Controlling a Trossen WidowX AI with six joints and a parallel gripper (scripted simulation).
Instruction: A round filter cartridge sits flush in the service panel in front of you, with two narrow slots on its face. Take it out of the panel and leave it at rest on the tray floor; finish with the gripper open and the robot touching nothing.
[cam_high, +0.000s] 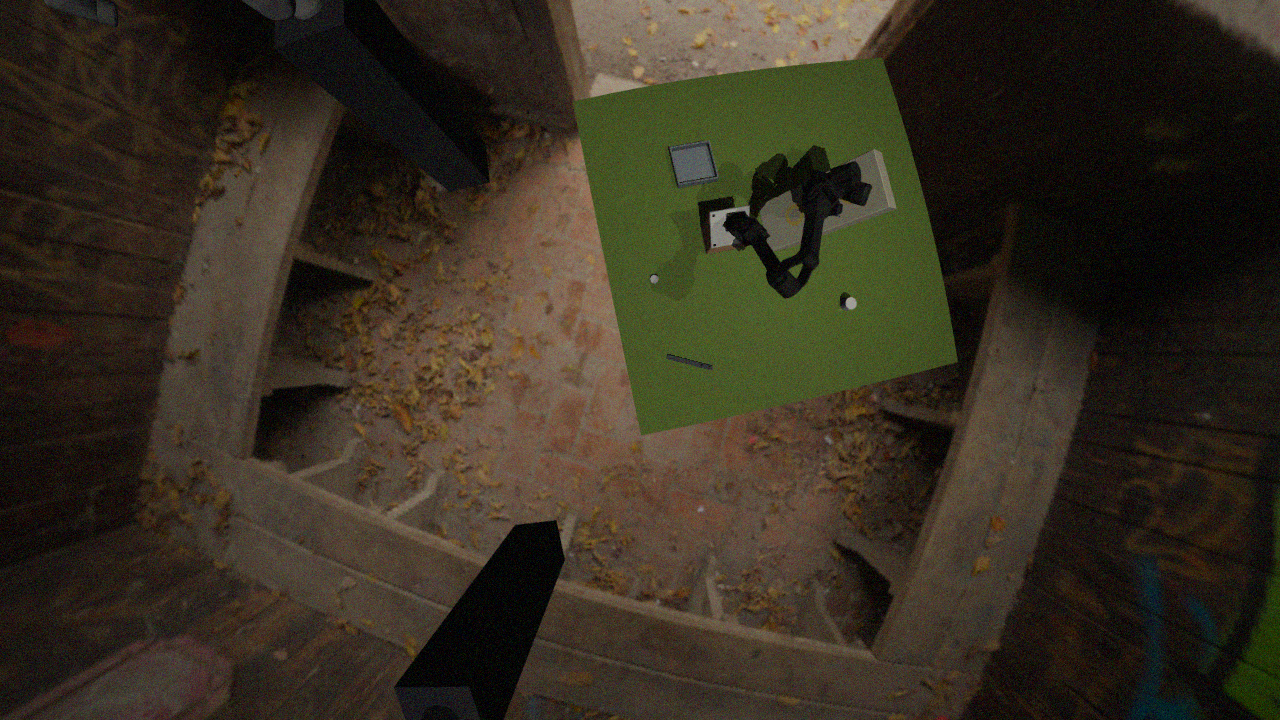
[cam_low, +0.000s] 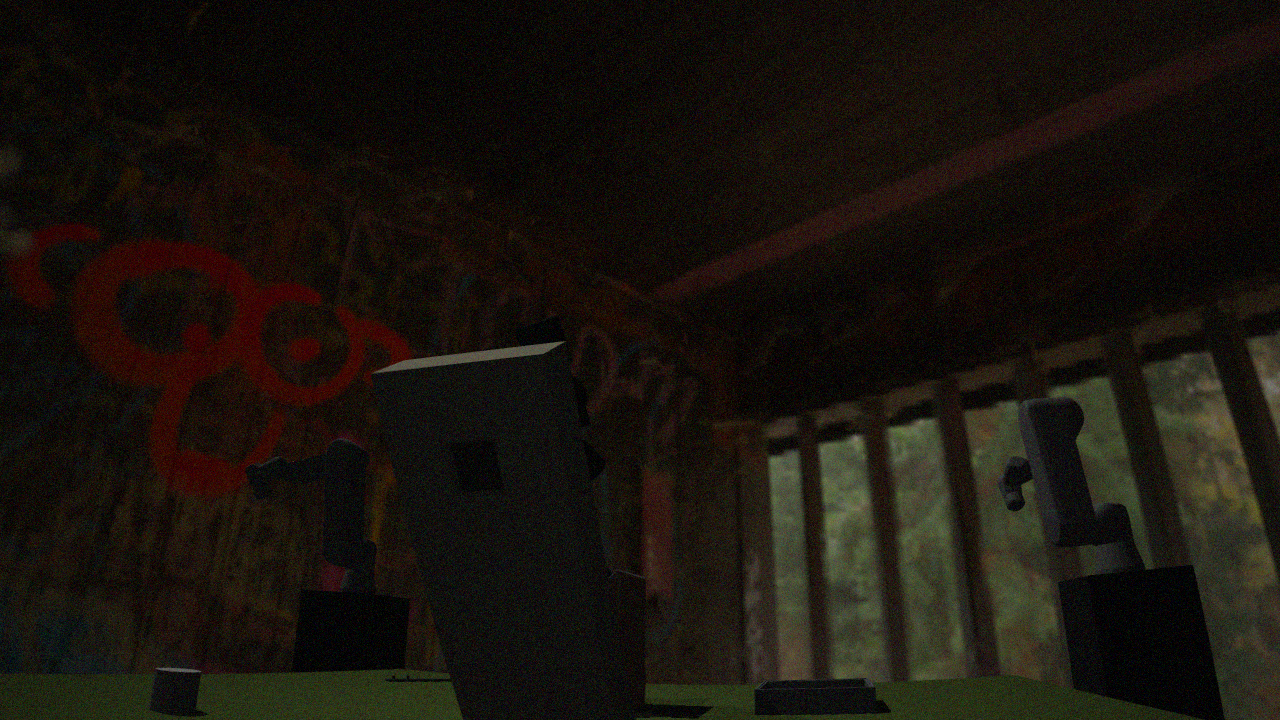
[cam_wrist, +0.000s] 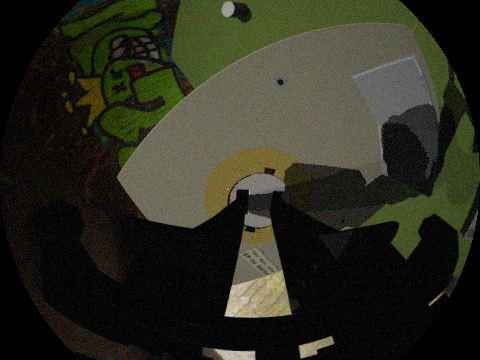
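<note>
My gripper tip is now 1 cm short of the round filter cartridge and 1 cm above it. Also, from my gripper tip: grey tray 42 cm behind, 27 cm to the left, 27 cm below.
</note>
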